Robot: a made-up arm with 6 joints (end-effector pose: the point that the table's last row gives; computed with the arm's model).
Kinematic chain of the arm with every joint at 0, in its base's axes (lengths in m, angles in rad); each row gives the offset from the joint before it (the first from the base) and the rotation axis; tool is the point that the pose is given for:
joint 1: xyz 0 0 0.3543 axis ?
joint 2: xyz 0 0 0 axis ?
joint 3: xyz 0 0 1.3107 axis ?
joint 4: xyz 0 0 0 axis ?
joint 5: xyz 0.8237 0 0 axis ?
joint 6: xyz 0 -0.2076 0 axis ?
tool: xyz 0 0 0
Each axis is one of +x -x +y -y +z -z.
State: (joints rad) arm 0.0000 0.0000 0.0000 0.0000 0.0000 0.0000
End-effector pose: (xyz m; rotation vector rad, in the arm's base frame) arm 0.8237 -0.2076 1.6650 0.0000 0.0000 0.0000
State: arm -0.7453 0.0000 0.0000 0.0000 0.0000 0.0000
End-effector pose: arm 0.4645 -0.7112 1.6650 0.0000 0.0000 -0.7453
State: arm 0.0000 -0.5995 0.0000 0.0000 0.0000 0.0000
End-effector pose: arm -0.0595 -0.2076 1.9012 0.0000 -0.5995 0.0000
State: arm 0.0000 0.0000 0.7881 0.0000 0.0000 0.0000
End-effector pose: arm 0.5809 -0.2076 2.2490 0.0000 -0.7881 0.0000
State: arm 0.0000 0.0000 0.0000 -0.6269 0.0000 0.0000
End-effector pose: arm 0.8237 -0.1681 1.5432 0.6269 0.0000 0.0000
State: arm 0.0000 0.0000 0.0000 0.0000 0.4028 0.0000
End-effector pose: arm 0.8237 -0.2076 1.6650 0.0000 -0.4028 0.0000
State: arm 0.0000 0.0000 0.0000 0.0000 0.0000 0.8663
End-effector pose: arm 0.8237 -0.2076 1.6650 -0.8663 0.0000 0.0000
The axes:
joint 1: +z
joint 2: +y
joint 3: -y
joint 4: -x
joint 5: -y
joint 6: -x

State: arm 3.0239 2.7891 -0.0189 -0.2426 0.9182 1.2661
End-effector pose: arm 0.3634 0.1600 -1.0984 1.9061 0.8508 -1.2140
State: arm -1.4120 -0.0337 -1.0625 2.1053 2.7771 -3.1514
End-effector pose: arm 0.1888 -0.5103 1.0508 2.3930 1.3005 1.4541
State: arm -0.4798 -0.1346 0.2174 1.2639 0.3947 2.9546
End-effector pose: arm 0.4404 -0.2999 2.1229 1.8517 -0.3563 0.3762
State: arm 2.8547 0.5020 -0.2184 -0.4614 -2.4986 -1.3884
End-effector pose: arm -1.0876 0.5147 0.8904 -2.0644 0.5133 -0.4653
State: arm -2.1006 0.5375 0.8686 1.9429 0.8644 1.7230
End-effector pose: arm -0.6359 -1.2351 1.9308 2.0754 -1.5694 -0.5804
